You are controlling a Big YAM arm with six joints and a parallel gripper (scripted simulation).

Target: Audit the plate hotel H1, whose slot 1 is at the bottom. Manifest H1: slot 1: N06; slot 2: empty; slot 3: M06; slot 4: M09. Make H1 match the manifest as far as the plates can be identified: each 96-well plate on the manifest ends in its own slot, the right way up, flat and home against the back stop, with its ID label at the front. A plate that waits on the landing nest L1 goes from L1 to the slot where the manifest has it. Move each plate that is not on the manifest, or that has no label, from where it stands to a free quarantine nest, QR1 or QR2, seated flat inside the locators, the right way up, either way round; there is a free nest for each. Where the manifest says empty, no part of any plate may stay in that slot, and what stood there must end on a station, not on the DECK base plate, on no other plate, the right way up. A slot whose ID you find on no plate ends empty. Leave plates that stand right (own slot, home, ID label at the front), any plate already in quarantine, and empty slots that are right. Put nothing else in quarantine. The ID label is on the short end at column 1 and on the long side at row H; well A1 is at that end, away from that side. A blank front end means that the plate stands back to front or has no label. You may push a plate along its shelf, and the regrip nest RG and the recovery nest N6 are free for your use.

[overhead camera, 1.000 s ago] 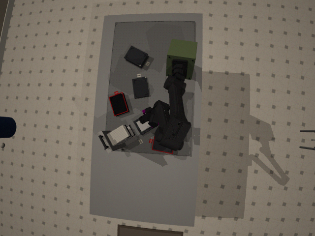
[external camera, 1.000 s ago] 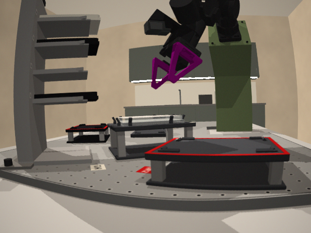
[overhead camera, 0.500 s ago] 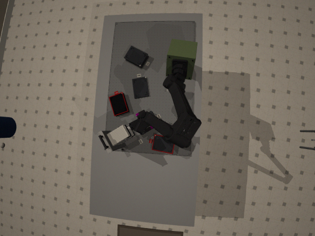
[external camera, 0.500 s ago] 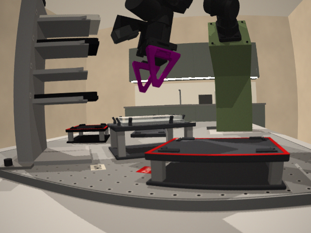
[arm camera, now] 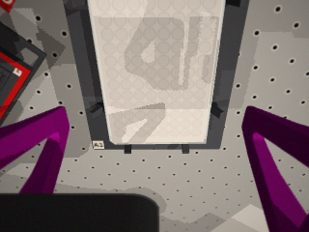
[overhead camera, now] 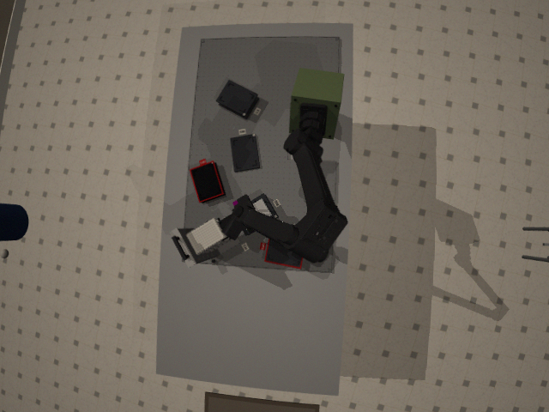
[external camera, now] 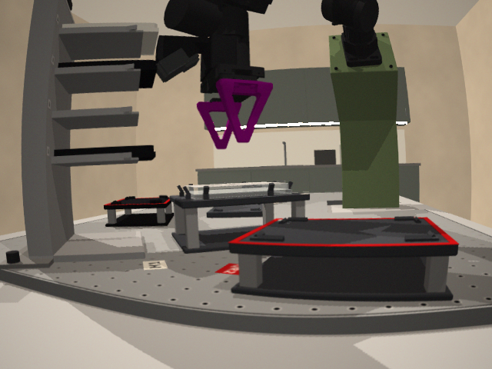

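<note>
The clear 96-well plate lies 70 mm below my hand. Also, from my hand: regrip nest RG: 80 mm below; QR2 tag: 130 mm to the left, 130 mm below, 50 mm behind; A1 mark: 90 mm behind, 70 mm below, 10 mm to the right.
</note>
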